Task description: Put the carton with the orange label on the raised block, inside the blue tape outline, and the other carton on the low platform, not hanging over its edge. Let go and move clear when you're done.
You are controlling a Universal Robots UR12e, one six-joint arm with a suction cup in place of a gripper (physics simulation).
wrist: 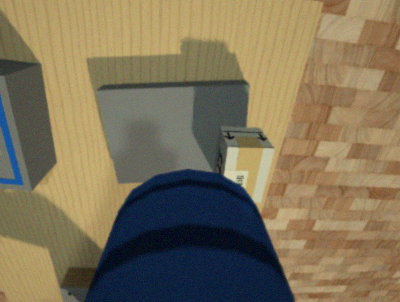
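My suction cup is the large blue shape at the lower middle of the wrist view. It is free, with no carton on it. A carton with tan tape, pale sides and a white label lies well below it, to the right. It overlaps the right edge of the low grey platform and seems to reach past that edge; the cup hides its lower left part. The raised block with blue tape shows in part at the left. The orange-labelled carton does not show.
A grey and brown box-like thing shows in part at the bottom left, partly behind the cup. The pale wooden table top ends at a slanting right edge, with the parquet floor beyond. Dark shadows cross the table and platform.
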